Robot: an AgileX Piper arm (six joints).
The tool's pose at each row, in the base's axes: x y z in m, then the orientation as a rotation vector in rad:
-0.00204, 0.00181, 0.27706, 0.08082, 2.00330, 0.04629
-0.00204, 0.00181, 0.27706, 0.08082, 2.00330, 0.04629
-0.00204, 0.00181, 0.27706, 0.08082, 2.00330, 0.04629
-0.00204, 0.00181, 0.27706, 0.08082, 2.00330, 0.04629
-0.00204, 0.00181, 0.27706, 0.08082, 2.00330, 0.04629
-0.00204, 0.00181, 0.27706, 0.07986, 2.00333, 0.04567
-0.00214, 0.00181, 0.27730, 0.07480, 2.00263, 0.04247
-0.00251, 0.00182, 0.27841, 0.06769, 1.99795, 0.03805
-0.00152, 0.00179, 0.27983, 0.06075, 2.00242, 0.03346
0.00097, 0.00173, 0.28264, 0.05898, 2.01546, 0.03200
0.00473, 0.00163, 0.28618, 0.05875, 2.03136, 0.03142
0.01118, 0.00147, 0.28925, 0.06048, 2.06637, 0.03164
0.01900, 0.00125, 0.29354, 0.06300, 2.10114, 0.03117
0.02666, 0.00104, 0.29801, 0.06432, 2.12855, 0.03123
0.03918, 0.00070, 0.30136, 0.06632, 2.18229, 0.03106
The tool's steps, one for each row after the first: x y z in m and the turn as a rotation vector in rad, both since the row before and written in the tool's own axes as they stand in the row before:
0.00000, 0.00000, 0.00000, 0.00000, 0.00000, 0.00000
0.00000, 0.00000, 0.00000, 0.00000, 0.00000, 0.00000
0.00000, 0.00000, 0.00000, 0.00000, 0.00000, 0.00000
0.00000, 0.00000, 0.00000, 0.00000, 0.00000, 0.00000
0.00000, 0.00000, 0.00000, 0.00000, 0.00000, -0.00096
-0.00018, 0.00001, -0.00019, -0.00006, -0.00085, -0.00502
-0.00085, 0.00007, -0.00080, -0.00026, -0.00487, -0.00697
-0.00170, 0.00008, 0.00031, 0.00023, 0.00428, -0.00706
-0.00359, 0.00015, 0.00108, 0.00060, 0.01298, -0.00207
-0.00481, 0.00018, 0.00187, 0.00074, 0.01587, -0.00061
-0.00562, 0.00017, 0.00441, 0.00155, 0.03500, 0.00091
-0.00750, 0.00022, 0.00483, 0.00236, 0.03475, 0.00117
-0.00773, 0.00025, 0.00434, 0.00127, 0.02740, 0.00062
-0.00948, 0.00024, 0.00884, 0.00245, 0.05371, 0.00068

